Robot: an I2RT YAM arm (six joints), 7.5 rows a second.
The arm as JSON. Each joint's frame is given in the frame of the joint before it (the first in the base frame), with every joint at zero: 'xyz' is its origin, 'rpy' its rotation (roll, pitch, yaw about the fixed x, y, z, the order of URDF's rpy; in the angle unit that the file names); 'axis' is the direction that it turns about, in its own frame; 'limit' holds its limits. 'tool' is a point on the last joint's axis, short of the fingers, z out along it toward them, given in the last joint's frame.
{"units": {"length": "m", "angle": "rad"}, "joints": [
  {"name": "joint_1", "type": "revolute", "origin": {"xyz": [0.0, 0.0, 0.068], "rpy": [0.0, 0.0, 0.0]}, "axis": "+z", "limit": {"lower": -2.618, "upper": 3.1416}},
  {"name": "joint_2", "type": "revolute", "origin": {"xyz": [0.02, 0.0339, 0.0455], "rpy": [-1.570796, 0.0, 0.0]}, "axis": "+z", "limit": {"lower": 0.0, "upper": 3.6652}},
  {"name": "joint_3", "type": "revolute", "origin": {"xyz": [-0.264, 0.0, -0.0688], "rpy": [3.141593, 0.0, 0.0]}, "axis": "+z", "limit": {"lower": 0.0, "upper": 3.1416}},
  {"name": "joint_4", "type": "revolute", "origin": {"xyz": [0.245, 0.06, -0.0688], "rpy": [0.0, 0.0, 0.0]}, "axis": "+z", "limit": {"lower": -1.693, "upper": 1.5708}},
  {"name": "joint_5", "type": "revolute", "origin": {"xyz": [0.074, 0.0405, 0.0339], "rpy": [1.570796, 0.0, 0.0]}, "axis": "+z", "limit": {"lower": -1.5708, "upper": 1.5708}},
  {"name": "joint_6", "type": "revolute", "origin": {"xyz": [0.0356, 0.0, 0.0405], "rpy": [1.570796, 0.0, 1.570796]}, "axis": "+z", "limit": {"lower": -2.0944, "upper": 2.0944}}
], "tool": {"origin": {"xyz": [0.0, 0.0, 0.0], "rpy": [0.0, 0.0, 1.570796]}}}
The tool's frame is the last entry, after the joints.
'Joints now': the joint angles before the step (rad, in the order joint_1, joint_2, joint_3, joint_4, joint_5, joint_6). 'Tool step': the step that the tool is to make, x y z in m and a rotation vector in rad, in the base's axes. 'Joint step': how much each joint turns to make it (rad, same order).
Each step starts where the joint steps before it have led.
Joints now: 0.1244, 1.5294, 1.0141, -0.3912, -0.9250, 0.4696
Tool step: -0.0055, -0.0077, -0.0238, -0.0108, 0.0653, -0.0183
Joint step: -0.0229, 0.0197, -0.0631, 0.0091, 0.0000, -0.0094
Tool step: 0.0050, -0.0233, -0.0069, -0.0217, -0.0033, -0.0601
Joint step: -0.0768, 0.0217, 0.0002, -0.0106, 0.0093, -0.0428
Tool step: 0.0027, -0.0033, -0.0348, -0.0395, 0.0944, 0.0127
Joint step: -0.0093, 0.1007, -0.0154, -0.0262, 0.0229, -0.0599
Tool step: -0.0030, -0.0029, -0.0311, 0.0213, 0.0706, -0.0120
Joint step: -0.0108, 0.0722, -0.0536, 0.0673, -0.0199, 0.0152
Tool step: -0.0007, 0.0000, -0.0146, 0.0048, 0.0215, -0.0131
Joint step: 0.0000, 0.0359, -0.0274, 0.0600, 0.0000, 0.0229
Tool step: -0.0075, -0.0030, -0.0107, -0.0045, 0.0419, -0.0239
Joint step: -0.0094, 0.0090, -0.0385, 0.0213, 0.0091, 0.0198
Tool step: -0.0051, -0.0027, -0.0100, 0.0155, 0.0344, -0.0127
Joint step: -0.0104, 0.0196, -0.0264, 0.0202, -0.0137, 0.0112
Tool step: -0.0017, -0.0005, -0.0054, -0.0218, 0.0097, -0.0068
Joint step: -0.0001, 0.0110, -0.0105, 0.0121, 0.0230, 0.0000
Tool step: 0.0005, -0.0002, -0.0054, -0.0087, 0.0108, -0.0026
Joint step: 0.0001, 0.0200, -0.0002, 0.0096, 0.0093, 0.0000
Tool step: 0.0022, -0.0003, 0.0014, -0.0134, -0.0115, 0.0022
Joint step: 0.0000, 0.0000, 0.0091, -0.0045, 0.0121, -0.0091
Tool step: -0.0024, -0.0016, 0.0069, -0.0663, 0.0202, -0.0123
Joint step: -0.0001, -0.0304, 0.0107, -0.0673, 0.0674, -0.0094
